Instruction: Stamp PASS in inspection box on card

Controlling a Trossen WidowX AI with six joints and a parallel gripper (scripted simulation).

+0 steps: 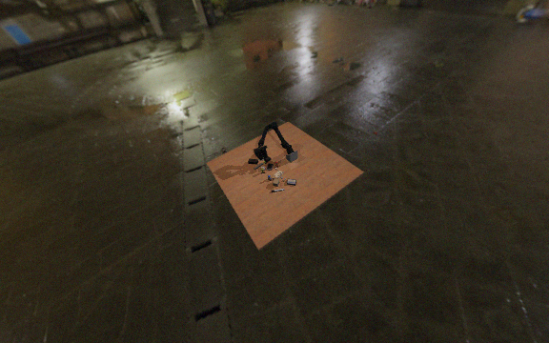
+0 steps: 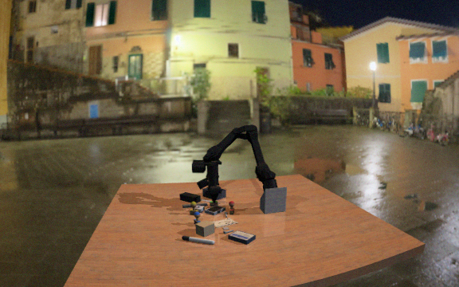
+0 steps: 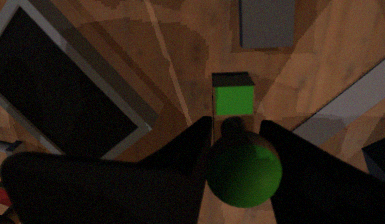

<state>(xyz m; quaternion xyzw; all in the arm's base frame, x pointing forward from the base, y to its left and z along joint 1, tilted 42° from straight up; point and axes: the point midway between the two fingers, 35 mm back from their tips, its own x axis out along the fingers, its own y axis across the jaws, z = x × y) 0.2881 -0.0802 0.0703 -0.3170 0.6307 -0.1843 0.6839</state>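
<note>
Now: the ink pad 9 cm to the left of my gripper tip, 2 cm below it and 1 cm behind it. From my gripper tip the other things lie so: PASS stamp (right at my gripper tip); then red-knob stamp (12 cm to the left, 9 cm behind); then black box (13 cm ahead, 8 cm to the right).
</note>
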